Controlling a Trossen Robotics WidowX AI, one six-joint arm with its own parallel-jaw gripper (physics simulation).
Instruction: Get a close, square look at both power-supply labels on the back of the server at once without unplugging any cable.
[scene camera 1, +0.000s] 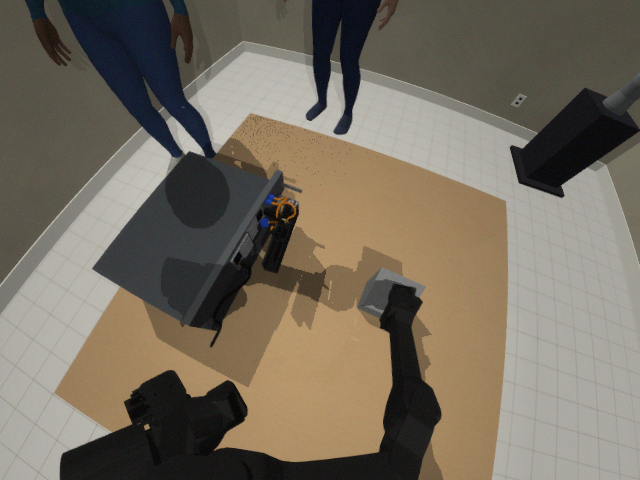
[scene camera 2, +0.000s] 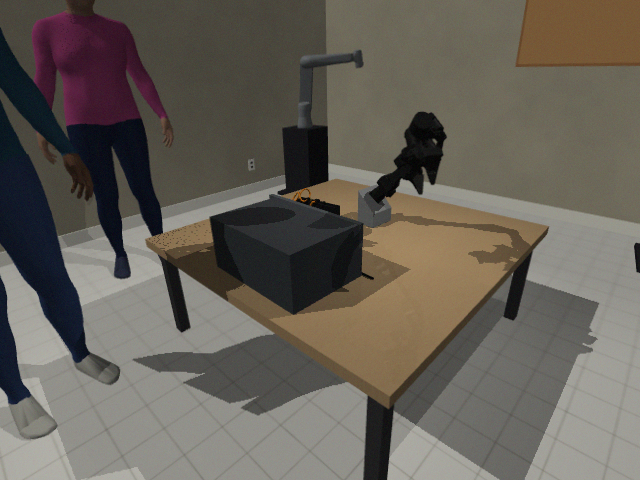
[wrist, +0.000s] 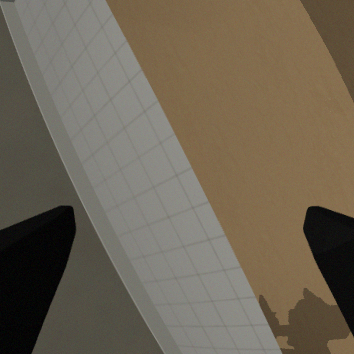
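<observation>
A dark grey server lies on the table. In scene camera 1 its back faces right, with orange cables, blue connectors, a black cable and a black slotted bar beside it. Pale patches show on the back, but the power-supply labels cannot be made out. My gripper is open and empty, raised high above the table and apart from the server. The wrist view shows table, floor and wall; the server does not show there.
My arm's grey base stands on the table, facing the server's back. Two people stand beyond the table. A grey robot arm stands on a black pedestal near the wall. A cable end sticks out beside the server.
</observation>
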